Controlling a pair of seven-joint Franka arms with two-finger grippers.
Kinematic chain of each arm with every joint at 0, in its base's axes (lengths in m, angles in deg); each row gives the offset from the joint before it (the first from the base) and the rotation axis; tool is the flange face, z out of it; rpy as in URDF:
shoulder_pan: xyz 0 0 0.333 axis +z
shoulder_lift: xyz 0 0 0 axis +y
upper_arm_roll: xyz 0 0 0.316 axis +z
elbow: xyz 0.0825 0 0 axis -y
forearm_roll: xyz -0.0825 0 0.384 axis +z
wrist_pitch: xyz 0 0 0 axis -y
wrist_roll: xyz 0.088 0 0 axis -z
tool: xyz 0 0 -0.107 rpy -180 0 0
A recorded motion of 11 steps. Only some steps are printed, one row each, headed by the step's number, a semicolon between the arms.
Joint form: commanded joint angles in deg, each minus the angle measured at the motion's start. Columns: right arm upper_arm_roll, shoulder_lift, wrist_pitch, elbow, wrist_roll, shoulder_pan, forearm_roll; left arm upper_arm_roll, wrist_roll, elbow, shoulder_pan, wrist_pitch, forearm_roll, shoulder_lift.
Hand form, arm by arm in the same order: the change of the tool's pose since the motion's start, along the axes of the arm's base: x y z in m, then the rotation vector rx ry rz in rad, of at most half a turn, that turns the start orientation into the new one. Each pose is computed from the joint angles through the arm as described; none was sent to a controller.
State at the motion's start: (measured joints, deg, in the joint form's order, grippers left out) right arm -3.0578 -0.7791 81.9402 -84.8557 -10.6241 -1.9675 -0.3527; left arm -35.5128 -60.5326 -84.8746 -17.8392 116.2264 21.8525 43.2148
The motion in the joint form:
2: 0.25 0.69 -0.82 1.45 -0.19 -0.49 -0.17; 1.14 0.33 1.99 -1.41 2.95 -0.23 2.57
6: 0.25 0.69 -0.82 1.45 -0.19 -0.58 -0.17; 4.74 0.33 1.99 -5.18 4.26 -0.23 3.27
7: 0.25 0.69 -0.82 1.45 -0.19 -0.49 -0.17; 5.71 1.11 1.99 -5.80 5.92 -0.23 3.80
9: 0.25 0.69 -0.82 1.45 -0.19 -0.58 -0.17; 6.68 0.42 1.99 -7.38 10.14 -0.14 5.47
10: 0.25 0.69 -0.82 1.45 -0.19 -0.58 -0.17; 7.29 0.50 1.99 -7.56 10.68 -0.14 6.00
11: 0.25 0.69 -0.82 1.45 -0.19 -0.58 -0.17; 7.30 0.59 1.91 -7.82 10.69 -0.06 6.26
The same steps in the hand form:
2: 0.0018 -0.0026 0.0039 -0.0034 0.0014 -0.0013; 0.0063 -0.0100 -0.0143 -0.0402 -0.0097 0.0043
6: 0.0017 -0.0034 0.0039 -0.0034 0.0014 -0.0029; -0.0033 -0.0195 -0.0340 -0.0128 -0.0267 -0.0166
7: 0.0018 -0.0026 0.0039 -0.0034 0.0014 -0.0013; -0.0014 -0.0204 -0.0411 -0.0231 -0.0388 -0.0276
9: 0.0017 -0.0034 0.0039 -0.0034 0.0014 -0.0029; -0.0075 -0.0324 -0.0574 -0.0604 -0.0578 -0.0276
10: 0.0017 -0.0034 0.0039 -0.0034 0.0014 -0.0029; -0.0054 -0.0301 -0.0650 -0.0571 -0.0579 -0.0246
11: 0.0017 -0.0034 0.0039 -0.0034 0.0014 -0.0029; -0.0087 -0.0319 -0.0686 -0.0541 -0.0539 -0.0319

